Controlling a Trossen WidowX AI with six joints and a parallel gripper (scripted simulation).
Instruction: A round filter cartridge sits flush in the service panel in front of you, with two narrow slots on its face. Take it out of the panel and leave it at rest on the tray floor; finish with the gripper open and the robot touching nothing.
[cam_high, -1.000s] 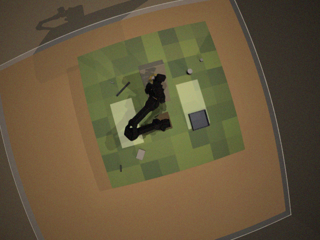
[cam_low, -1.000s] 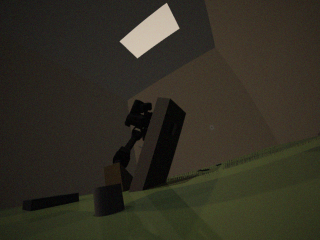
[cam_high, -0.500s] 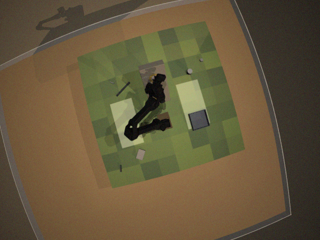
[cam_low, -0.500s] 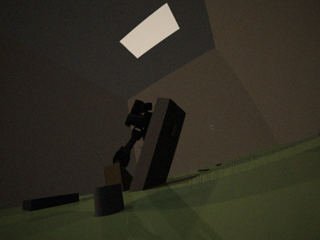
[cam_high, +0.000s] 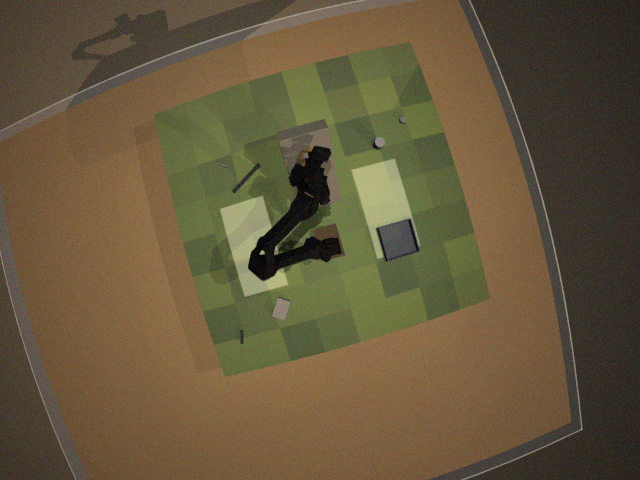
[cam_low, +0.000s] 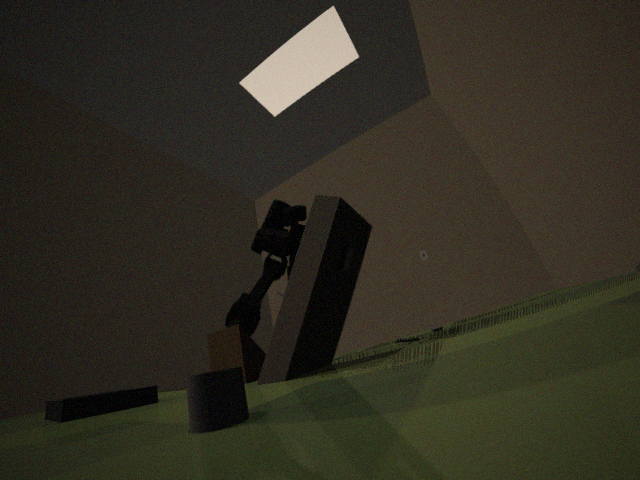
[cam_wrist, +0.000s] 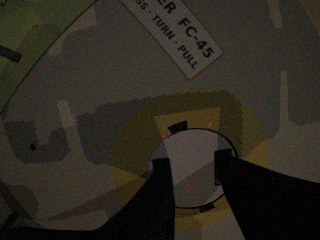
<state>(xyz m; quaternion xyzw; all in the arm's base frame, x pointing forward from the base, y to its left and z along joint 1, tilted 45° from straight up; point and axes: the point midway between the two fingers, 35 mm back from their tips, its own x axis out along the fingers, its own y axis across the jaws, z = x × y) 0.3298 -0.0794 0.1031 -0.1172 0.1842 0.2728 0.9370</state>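
The grey round filter cartridge lies 10 mm ahead of my gripper tip and 10 mm below it. From my gripper tip the other things lie so: service panel (40 mm behind, 80 mm below); then small pale box (570 mm behind, 260 mm to the left, 230 mm below); then dark grey tray (390 mm behind, 300 mm to the right, 230 mm below).
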